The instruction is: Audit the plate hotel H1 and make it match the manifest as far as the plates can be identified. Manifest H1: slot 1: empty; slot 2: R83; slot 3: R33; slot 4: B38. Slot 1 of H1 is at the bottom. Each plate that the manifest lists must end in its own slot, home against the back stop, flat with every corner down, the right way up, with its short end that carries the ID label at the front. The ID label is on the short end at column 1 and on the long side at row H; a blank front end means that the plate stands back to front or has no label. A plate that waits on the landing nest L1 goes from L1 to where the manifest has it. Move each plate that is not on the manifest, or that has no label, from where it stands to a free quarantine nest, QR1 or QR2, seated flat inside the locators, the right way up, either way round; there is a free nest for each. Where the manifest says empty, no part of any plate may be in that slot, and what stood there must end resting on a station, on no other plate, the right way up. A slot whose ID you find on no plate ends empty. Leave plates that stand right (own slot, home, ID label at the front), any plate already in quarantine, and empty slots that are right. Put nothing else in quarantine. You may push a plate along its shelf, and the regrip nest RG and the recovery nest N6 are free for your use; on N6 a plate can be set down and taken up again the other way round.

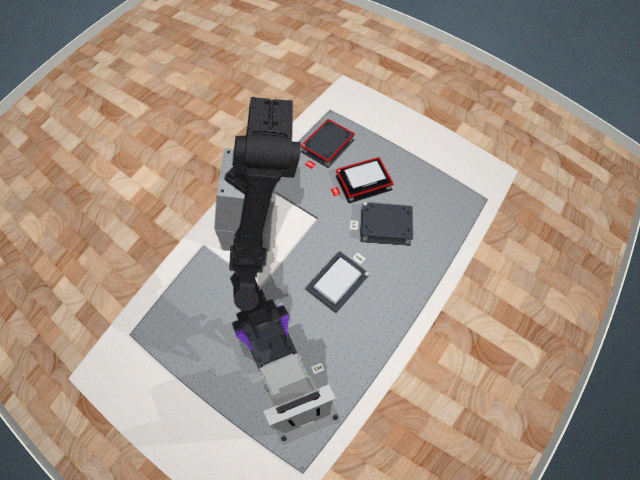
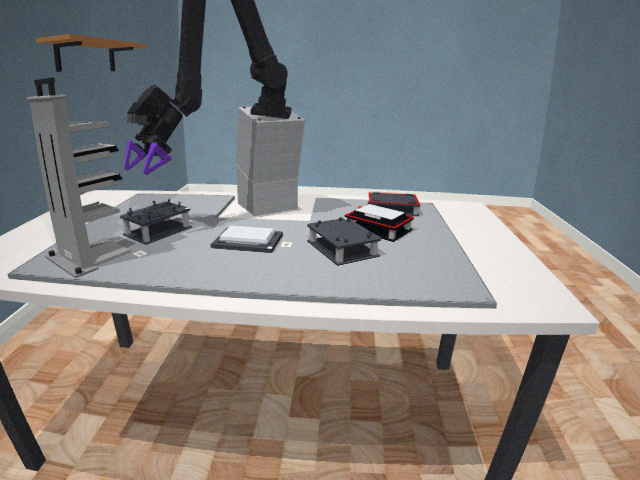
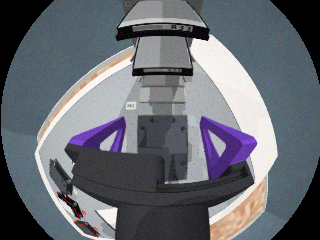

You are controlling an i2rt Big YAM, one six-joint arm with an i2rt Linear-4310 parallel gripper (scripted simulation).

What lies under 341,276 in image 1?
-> A white plate.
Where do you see a white plate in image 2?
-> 234,234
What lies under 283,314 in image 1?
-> The gripper.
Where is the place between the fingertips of the gripper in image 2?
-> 135,171
